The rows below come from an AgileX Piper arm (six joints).
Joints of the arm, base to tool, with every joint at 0 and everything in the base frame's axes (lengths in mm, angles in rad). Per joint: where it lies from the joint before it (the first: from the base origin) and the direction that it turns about. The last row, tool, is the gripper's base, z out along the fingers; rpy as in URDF.
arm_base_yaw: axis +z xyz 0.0 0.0 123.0
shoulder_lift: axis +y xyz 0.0 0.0 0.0
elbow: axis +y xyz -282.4 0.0 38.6
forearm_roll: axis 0.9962 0 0.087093 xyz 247.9 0.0 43.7
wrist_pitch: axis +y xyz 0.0 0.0 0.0
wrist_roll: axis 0.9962 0 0.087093 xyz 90.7 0.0 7.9
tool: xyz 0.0 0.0 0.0 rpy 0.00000 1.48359 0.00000
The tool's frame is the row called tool.
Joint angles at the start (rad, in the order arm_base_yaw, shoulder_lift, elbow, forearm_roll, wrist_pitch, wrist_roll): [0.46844 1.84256 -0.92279 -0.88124 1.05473 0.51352]
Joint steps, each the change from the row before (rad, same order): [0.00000 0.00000 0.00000 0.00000 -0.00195 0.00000]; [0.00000 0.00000 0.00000 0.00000 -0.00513 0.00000]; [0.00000 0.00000 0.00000 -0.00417 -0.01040 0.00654]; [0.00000 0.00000 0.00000 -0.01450 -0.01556 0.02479]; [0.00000 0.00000 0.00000 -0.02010 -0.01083 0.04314]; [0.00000 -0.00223 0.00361 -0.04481 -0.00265 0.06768]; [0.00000 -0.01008 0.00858 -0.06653 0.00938 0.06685]
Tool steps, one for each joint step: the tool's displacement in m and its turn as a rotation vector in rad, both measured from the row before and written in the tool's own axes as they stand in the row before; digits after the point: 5 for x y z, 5 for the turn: [-0.00015 0.00009 0.00000 -0.00096 -0.00170 0.00000]; [-0.00041 0.00023 0.00000 -0.00252 -0.00447 0.00000]; [-0.00099 0.00018 -0.00001 -0.00201 -0.01082 0.00444]; [-0.00179 -0.00027 -0.00002 0.00281 -0.01971 0.01732]; [-0.00165 -0.00081 -0.00002 0.00861 -0.01831 0.03256]; [-0.00124 -0.00267 -0.00004 0.02928 -0.02325 0.04288]; [-0.00024 -0.00552 -0.00116 0.04952 -0.02970 0.03268]
